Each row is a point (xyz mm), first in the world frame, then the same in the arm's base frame.
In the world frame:
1: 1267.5 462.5 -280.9
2: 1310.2 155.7 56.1
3: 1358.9 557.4 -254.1
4: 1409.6 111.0 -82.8
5: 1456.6 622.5 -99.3
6: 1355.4 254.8 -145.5
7: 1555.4 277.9 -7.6
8: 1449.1 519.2 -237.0
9: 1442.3 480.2 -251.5
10: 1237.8 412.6 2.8
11: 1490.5 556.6 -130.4
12: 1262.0 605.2 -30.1
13: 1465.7 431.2 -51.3
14: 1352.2 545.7 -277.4
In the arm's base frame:
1: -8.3 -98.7 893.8
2: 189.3 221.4 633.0
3: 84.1 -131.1 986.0
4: 96.6 295.1 763.9
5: 277.2 -121.3 1005.0
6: 70.8 137.9 810.5
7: 276.7 233.6 900.1
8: 122.0 -51.1 1031.2
9: 93.6 -22.6 1018.6
10: 202.9 -40.9 704.3
11: 242.0 -51.0 1021.7
12: 250.9 -197.3 813.9
13: 255.9 52.4 913.4
14: 57.6 -126.9 988.6

